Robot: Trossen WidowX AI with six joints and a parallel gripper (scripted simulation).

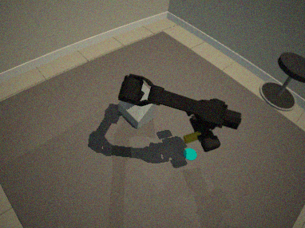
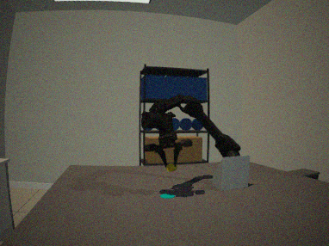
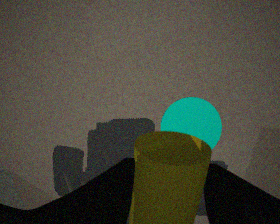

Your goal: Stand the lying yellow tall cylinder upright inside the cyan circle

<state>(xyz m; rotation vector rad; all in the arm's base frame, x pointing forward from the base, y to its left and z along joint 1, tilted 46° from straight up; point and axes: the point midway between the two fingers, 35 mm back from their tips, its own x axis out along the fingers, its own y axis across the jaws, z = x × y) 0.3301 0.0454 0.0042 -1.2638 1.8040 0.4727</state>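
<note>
Now: the cyan circle 130 mm below my gripper tip, 10 mm to the right of it and 10 mm ahead of it. The rest, counted from my gripper tip: yellow tall cylinder (20 mm to the right, 10 mm below, 10 mm behind).
</note>
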